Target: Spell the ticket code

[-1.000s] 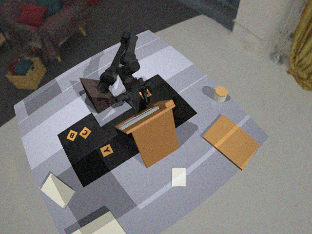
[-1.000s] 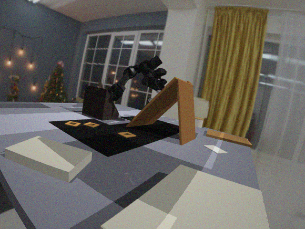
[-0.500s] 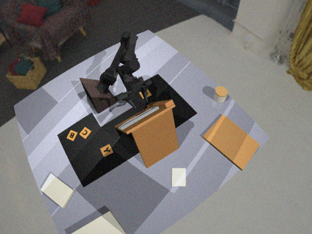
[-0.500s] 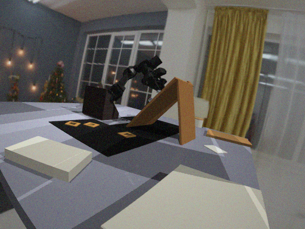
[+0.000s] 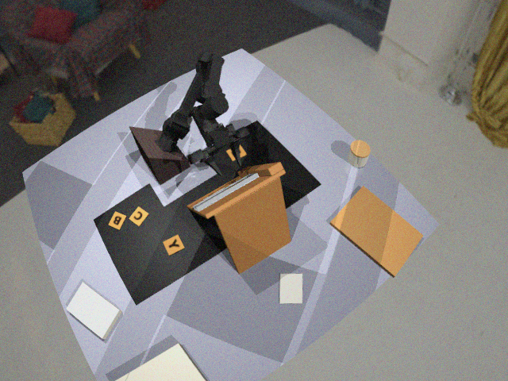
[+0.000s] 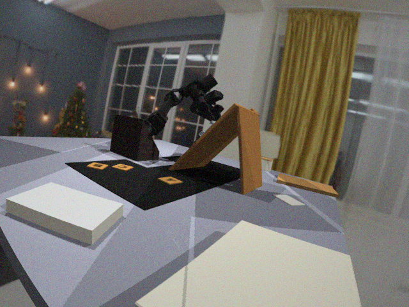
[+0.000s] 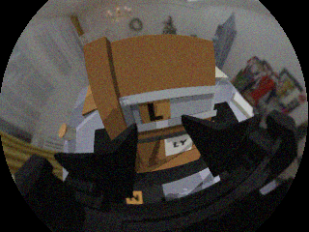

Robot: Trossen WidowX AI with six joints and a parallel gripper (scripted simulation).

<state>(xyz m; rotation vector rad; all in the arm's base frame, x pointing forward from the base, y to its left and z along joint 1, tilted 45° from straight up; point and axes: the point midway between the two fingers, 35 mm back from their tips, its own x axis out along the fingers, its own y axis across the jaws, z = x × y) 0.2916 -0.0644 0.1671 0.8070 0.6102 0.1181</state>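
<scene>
The tile is 30 mm ahead of my gripper tip and 30 mm below it. From my gripper tip the other things lie so: small lidded jar: 150 mm ahead, 480 mm to the left, 180 mm below; flat orange slab: 400 mm ahead, 300 mm to the left, 200 mm below; white card: 340 mm ahead, 60 mm to the right, 210 mm below.
</scene>
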